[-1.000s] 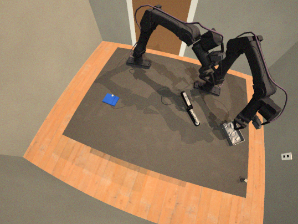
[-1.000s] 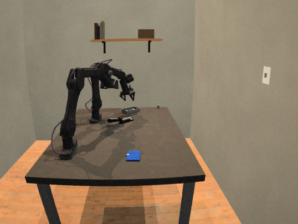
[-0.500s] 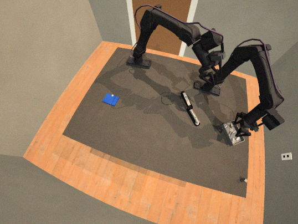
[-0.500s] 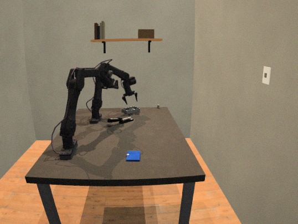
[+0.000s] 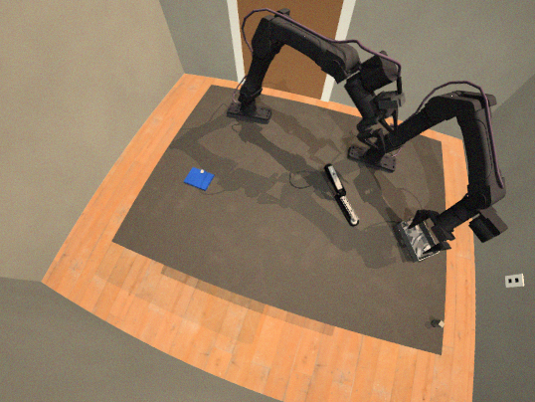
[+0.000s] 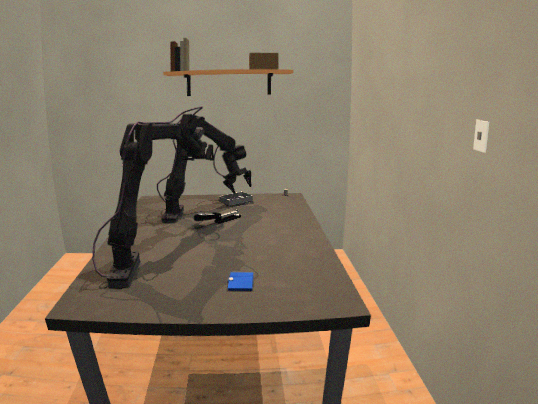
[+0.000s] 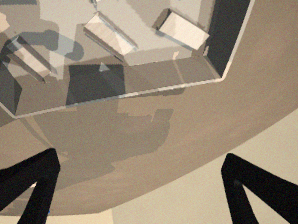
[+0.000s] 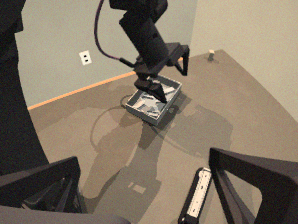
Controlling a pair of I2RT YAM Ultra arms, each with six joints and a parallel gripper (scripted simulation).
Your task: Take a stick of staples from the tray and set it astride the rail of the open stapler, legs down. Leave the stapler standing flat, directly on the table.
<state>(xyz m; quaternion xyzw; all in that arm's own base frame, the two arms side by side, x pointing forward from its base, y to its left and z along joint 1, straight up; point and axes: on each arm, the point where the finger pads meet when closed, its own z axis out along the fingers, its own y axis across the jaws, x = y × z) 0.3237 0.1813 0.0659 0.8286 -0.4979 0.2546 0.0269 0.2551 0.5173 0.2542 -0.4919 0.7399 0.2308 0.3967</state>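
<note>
Now: the grey tray 6 cm below my left hand, 4 cm behind it and 3 cm to the left of it. The rest, counted from my left hand: staple strip: 9 cm behind, 7 cm below, 2 cm to the left; then blue pad: 81 cm to the right, 9 cm ahead, 7 cm below; then stapler: 29 cm to the right, 7 cm behind, 5 cm below.
</note>
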